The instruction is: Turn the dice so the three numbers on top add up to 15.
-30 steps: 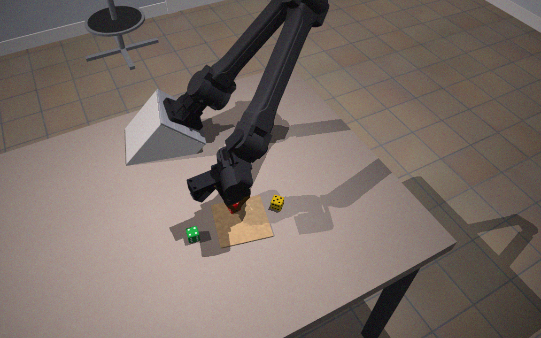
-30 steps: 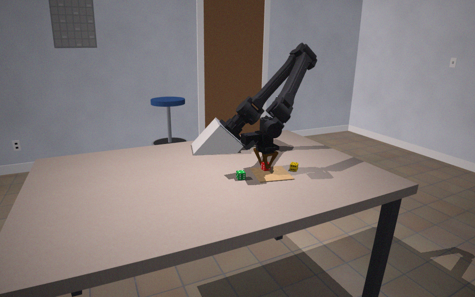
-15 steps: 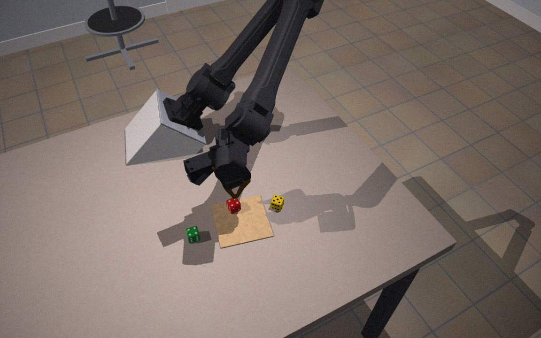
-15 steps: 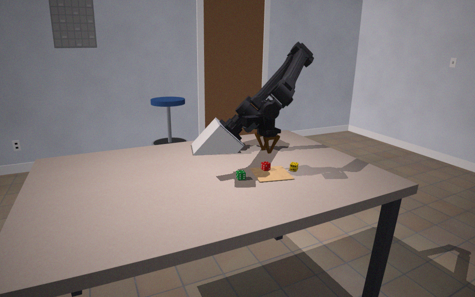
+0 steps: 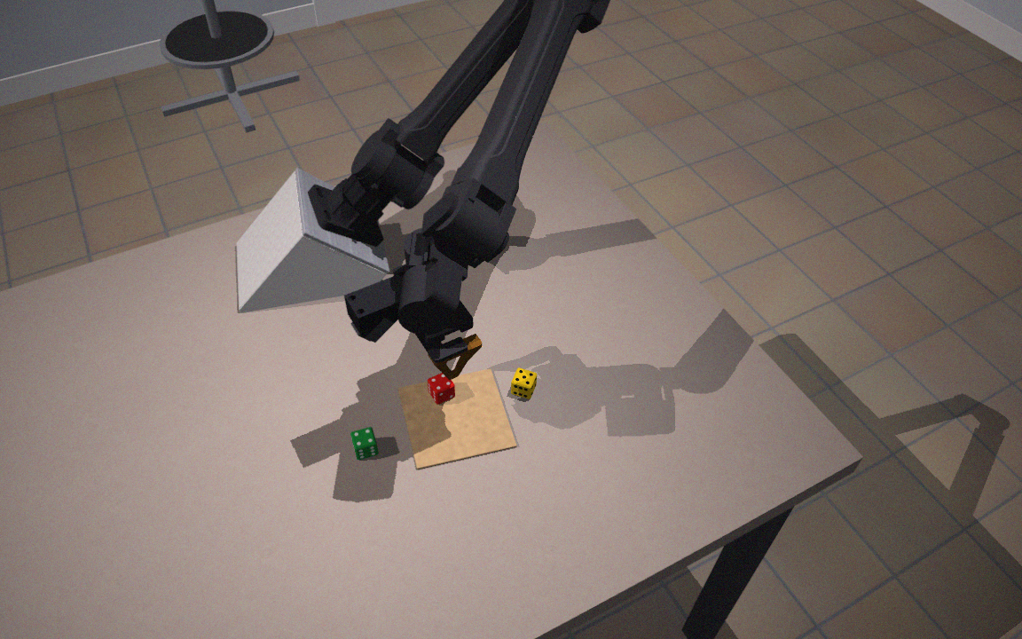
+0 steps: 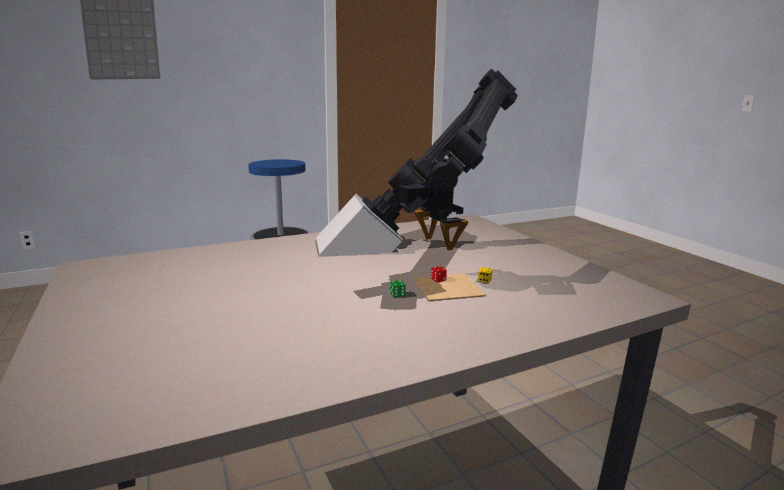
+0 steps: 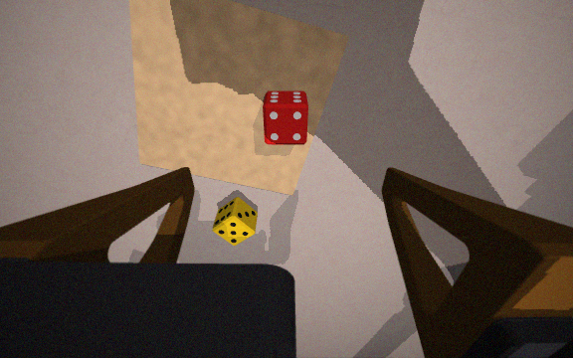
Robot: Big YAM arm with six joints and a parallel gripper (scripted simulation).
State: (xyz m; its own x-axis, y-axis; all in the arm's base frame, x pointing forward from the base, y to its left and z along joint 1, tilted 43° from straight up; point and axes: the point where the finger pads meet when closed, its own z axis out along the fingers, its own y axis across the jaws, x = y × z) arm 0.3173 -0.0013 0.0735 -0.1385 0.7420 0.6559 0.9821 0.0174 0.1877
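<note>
Now: the yellow die 12 cm to the left of my hand, 9 cm below it and 3 cm ahead of it. The rest, counted from my hand: tan mat (10 cm below, 4 cm ahead, 1 cm to the left); green die (13 cm to the right, 9 cm below, 5 cm ahead); red die (9 cm below).
</note>
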